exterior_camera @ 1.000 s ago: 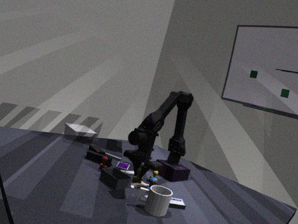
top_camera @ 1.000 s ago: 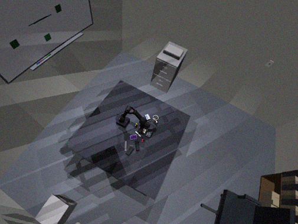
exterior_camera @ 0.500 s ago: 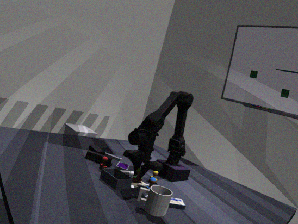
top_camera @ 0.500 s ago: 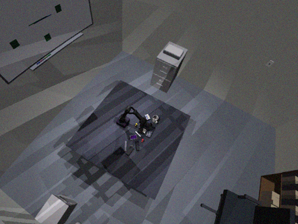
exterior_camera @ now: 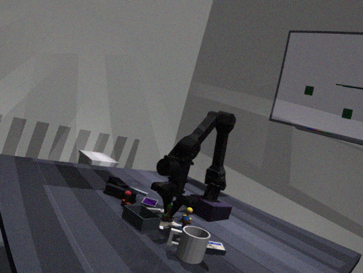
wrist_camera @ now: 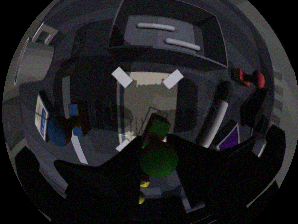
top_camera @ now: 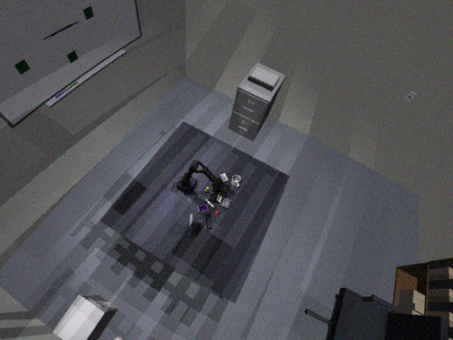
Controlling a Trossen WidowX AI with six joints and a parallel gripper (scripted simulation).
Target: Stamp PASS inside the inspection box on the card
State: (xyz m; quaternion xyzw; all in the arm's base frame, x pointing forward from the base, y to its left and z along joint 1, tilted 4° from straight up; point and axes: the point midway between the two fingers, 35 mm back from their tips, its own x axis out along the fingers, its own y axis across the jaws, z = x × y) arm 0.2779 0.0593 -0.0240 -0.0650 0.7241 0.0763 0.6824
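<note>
My gripper tip is now 1 cm short of the white card, 1 cm to the right of it and 3 cm above it. From my gripper tip the other things lie so: green-knobbed stamp: right at my gripper tip; then purple ink pad: 3 cm behind, 16 cm to the right, 2 cm below; then dark tray: 12 cm ahead, 2 cm below.
</note>
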